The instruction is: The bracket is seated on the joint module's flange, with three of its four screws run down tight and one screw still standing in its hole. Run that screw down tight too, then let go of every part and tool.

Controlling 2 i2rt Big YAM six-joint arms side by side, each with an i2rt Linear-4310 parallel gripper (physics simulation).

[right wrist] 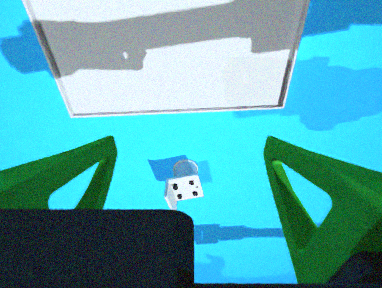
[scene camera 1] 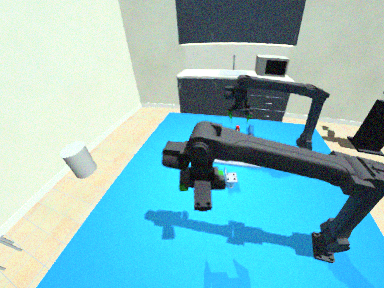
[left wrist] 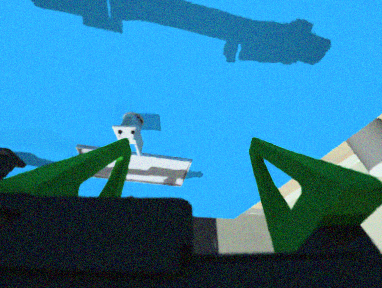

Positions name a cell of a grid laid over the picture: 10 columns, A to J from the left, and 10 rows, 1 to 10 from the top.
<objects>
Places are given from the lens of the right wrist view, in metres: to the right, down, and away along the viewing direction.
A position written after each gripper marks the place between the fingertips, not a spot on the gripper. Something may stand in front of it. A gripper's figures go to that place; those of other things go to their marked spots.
right gripper (right wrist: E6): 0.00, 0.00, 0.13
white bracket (right wrist: E7): -0.04, 0.11, 0.44
</objects>
